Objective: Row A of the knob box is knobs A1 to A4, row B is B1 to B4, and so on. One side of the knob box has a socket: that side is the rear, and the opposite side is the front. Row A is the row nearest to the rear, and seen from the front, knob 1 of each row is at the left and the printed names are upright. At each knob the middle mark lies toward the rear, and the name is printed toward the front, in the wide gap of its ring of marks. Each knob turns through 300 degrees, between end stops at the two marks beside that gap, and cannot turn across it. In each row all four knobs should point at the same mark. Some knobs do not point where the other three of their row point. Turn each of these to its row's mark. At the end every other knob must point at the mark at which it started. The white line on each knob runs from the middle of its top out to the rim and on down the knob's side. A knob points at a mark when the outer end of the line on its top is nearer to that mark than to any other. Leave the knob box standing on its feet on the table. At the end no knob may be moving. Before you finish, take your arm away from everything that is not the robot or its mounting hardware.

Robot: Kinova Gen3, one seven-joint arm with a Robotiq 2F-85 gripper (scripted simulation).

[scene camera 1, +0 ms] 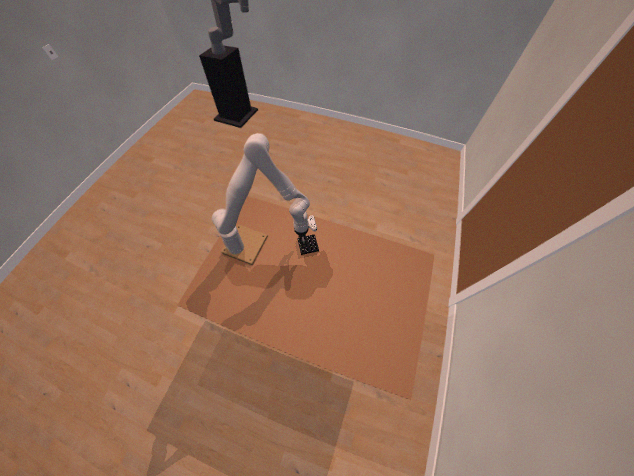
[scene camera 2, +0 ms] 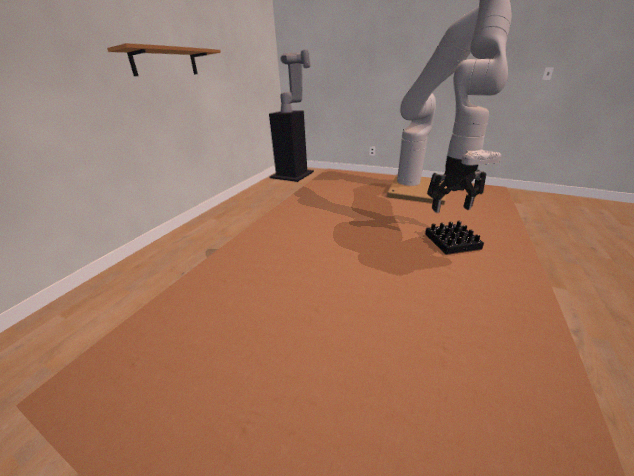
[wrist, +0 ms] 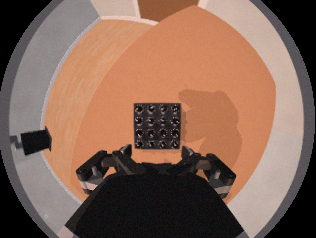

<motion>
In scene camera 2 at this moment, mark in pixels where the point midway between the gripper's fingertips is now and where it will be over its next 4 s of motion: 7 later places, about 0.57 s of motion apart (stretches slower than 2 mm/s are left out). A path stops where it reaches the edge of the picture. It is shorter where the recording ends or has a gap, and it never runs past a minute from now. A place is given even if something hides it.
My gripper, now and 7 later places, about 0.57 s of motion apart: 451,210; 447,208; 442,203; 443,203; 457,208; 472,213; 475,216; 473,219
</motion>
